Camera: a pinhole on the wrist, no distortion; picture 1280 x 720 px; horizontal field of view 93.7 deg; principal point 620.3 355.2 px. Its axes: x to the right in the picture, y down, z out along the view. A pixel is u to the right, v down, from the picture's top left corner.
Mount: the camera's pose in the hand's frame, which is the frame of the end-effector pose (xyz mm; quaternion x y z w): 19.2 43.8 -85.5 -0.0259 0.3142 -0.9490 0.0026
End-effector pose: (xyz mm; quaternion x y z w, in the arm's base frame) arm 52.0 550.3 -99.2 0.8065 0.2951 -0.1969 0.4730
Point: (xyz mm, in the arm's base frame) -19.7 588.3 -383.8
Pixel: 452 569
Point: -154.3 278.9 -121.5
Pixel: 1106 114
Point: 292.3 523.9 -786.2
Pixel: 47 351
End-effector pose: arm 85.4 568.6 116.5 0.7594 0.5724 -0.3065 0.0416
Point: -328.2 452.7 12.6
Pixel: 801 408
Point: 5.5 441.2 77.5
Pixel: 1025 134
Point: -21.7 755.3 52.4
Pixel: 189 605
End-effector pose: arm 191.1 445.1 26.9 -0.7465 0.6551 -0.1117 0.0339
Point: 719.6 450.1 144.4
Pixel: outside the picture
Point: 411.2 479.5 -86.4
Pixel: 724 446
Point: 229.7 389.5 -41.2
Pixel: 540 176
